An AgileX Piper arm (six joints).
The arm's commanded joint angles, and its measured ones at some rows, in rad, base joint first. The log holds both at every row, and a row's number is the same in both.
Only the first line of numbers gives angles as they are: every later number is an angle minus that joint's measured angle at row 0.
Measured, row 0:
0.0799 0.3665 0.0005 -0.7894 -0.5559 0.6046
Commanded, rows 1 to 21:
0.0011 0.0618 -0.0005 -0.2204 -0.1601 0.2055
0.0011 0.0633 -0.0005 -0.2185 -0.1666 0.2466
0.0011 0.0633 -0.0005 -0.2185 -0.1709 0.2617
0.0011 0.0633 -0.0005 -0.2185 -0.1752 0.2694
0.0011 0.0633 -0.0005 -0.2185 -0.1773 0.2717
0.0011 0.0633 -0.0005 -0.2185 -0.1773 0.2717
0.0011 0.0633 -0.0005 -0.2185 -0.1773 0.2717
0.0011 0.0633 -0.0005 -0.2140 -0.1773 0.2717
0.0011 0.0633 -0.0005 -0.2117 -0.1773 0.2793
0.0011 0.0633 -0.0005 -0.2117 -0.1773 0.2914
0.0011 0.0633 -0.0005 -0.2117 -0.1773 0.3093
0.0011 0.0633 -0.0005 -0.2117 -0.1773 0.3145
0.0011 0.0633 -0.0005 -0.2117 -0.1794 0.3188
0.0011 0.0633 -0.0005 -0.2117 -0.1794 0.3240
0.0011 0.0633 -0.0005 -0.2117 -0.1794 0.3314
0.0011 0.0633 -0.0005 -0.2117 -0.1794 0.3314
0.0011 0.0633 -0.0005 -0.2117 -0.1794 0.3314
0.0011 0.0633 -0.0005 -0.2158 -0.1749 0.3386
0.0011 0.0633 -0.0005 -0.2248 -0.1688 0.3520
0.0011 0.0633 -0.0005 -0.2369 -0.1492 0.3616
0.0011 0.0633 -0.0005 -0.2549 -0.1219 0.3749
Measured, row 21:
0.0000 0.0603 0.0000 -0.2145 -0.1720 0.3385
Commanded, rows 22 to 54:
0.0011 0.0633 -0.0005 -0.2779 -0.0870 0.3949
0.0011 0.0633 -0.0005 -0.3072 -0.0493 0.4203
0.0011 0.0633 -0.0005 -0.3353 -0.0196 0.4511
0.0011 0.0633 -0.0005 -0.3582 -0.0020 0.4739
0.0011 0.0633 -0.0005 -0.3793 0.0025 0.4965
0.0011 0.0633 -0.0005 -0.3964 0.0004 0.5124
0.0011 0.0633 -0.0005 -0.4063 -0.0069 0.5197
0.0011 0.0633 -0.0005 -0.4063 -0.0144 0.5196
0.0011 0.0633 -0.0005 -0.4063 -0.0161 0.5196
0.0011 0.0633 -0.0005 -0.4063 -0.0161 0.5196
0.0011 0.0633 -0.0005 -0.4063 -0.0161 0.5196
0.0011 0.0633 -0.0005 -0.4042 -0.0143 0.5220
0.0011 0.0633 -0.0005 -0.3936 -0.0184 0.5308
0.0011 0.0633 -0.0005 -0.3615 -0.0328 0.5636
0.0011 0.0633 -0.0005 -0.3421 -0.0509 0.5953
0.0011 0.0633 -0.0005 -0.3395 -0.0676 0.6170
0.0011 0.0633 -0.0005 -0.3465 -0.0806 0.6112
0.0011 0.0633 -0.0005 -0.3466 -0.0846 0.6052
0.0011 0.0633 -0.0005 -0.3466 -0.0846 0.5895
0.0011 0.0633 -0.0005 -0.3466 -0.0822 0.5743
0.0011 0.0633 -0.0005 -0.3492 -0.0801 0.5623
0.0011 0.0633 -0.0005 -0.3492 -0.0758 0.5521
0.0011 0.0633 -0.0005 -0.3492 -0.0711 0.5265
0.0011 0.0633 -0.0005 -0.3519 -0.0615 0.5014
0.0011 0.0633 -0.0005 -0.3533 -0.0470 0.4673
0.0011 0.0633 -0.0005 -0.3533 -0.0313 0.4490
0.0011 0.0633 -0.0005 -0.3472 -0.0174 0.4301
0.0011 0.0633 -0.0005 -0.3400 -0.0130 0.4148
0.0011 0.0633 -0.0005 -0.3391 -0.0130 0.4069
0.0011 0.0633 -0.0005 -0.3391 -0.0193 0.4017
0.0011 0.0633 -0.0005 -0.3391 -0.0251 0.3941
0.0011 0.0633 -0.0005 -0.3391 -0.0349 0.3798
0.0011 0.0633 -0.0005 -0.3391 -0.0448 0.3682
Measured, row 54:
0.0000 0.0603 0.0000 -0.3486 -0.0257 0.4188
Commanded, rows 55 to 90:
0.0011 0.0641 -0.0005 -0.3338 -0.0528 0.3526
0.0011 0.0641 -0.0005 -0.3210 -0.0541 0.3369
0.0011 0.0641 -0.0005 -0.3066 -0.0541 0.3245
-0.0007 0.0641 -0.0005 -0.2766 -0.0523 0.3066
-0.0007 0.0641 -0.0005 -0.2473 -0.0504 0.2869
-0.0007 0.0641 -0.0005 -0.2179 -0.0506 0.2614
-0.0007 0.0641 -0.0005 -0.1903 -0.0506 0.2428
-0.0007 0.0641 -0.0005 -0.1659 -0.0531 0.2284
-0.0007 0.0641 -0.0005 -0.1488 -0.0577 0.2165
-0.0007 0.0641 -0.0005 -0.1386 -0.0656 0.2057
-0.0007 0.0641 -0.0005 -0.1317 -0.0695 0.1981
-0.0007 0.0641 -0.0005 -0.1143 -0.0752 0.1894
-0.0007 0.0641 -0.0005 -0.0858 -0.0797 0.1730
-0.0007 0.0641 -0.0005 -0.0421 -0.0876 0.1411
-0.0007 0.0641 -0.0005 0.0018 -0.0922 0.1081
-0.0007 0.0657 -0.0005 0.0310 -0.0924 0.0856
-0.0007 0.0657 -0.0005 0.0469 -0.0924 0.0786
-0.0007 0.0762 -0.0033 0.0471 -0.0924 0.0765
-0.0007 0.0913 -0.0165 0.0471 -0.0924 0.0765
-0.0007 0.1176 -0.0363 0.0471 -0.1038 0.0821
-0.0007 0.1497 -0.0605 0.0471 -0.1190 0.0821
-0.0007 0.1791 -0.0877 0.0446 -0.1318 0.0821
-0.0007 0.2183 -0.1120 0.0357 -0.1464 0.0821
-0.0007 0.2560 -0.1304 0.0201 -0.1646 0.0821
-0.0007 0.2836 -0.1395 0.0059 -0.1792 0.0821
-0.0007 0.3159 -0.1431 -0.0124 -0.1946 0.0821
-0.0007 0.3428 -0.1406 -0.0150 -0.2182 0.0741
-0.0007 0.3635 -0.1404 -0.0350 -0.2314 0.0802
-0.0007 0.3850 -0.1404 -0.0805 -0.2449 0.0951
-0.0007 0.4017 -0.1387 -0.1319 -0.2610 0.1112
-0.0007 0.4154 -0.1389 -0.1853 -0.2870 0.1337
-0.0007 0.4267 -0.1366 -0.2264 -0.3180 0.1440
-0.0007 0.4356 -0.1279 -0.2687 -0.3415 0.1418
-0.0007 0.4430 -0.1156 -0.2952 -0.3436 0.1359
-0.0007 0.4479 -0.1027 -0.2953 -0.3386 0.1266
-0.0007 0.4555 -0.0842 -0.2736 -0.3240 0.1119
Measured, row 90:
0.0000 0.4303 -0.1278 -0.2204 -0.3009 0.1288
